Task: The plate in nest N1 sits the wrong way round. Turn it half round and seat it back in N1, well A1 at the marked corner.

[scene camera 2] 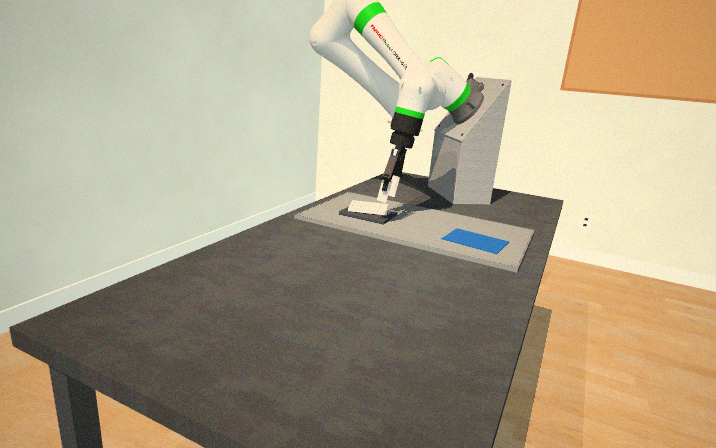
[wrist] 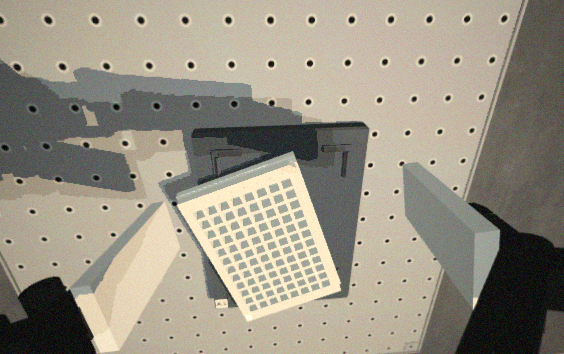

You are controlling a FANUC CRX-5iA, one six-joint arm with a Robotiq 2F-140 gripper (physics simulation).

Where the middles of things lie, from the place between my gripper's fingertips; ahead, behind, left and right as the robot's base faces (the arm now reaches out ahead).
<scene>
My gripper is now 1 cm past the well plate (wrist: 258,226), 6 cm to the left of it and 5 cm above it. Also, from my hand: blue rectangle (scene camera 2: 482,242) (5 cm ahead, 31 cm to the left, 7 cm below); then dark nest (wrist: 336,200) (6 cm to the right, 6 cm below).
</scene>
